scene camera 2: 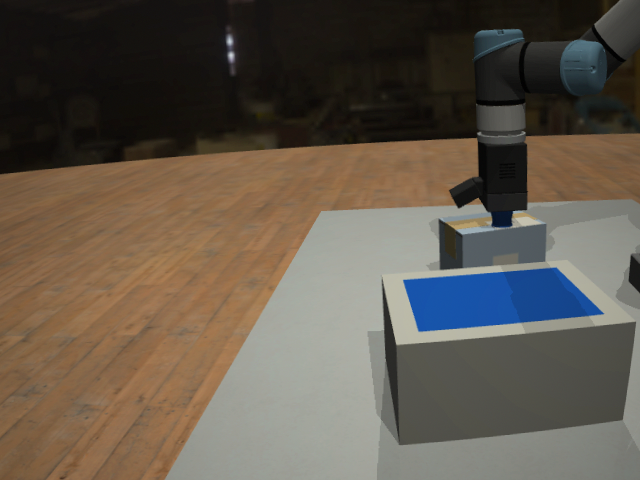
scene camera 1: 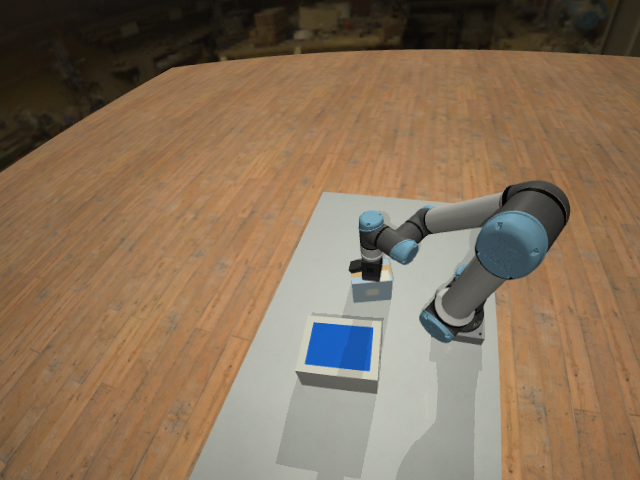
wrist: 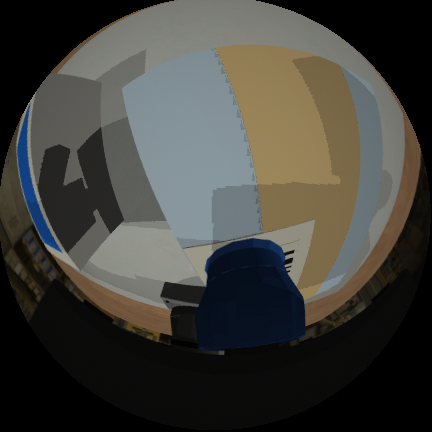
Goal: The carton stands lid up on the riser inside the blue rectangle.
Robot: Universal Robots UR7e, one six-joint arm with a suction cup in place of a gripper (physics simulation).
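Frame: origin at the arm's base, x up, y right, z ahead, level; metres.
Where they show: hand, its tool point: [scene camera 2: 501, 232] [wrist: 243, 248].
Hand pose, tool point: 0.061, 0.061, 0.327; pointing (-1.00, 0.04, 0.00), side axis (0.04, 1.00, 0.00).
Note:
After its pixels a point has its place, as x, y, z.
The carton [scene camera 1: 371, 290] @[0.023, 0.038, 0.328] [scene camera 2: 490, 245] @[0.050, 0.032, 0.351] [wrist: 193, 141] is a small pale blue box with a tan tape band and a white barcode label on its lid. It stands lid up on the grey mat [scene camera 1: 318, 429] @[-0.048, -0.460, 0.413] [scene camera 2: 309, 357] @[-0.048, -0.129, 0.625], just behind the riser. My suction cup [scene camera 2: 502, 220] [wrist: 245, 257] points straight down and presses on the carton's lid at the label. In scene camera 1 the tool body hides the cup. The riser [scene camera 1: 337, 381] @[0.026, -0.325, 0.378] [scene camera 2: 475, 381] @[0.022, -0.328, 0.426] is a grey block with the blue rectangle [scene camera 1: 339, 346] @[0.071, -0.229, 0.389] [scene camera 2: 485, 297] @[0.072, -0.228, 0.401] [wrist: 28, 181] on its top, and nothing stands on it.
The arm's base [scene camera 1: 461, 324] is bolted to the mat to the right of the carton and riser. Its forearm reaches across above the mat. A wooden floor [scene camera 1: 223, 167] surrounds the mat on all sides.

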